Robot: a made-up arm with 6 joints. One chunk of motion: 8 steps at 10 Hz.
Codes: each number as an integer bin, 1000 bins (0 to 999) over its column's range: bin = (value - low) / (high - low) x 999, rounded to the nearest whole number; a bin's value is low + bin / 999 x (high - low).
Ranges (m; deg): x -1..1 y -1..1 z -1..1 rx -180..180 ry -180..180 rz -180..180
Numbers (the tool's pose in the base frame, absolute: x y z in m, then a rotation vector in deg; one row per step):
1: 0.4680 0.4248 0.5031 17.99 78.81 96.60
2: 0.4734 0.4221 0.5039 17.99 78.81 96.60
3: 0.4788 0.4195 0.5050 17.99 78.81 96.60
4: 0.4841 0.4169 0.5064 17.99 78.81 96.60
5: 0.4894 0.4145 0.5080 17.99 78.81 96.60
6: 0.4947 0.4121 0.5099 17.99 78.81 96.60
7: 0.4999 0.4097 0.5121 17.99 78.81 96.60
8: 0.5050 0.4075 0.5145 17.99 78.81 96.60
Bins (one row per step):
1: 733 712 751 549 718 768
2: 736 710 751 549 718 768
3: 739 709 752 549 718 768
4: 741 708 752 549 718 768
5: 744 707 753 549 718 768
6: 747 705 754 549 718 768
7: 749 704 755 549 718 768
8: 752 703 756 549 718 768

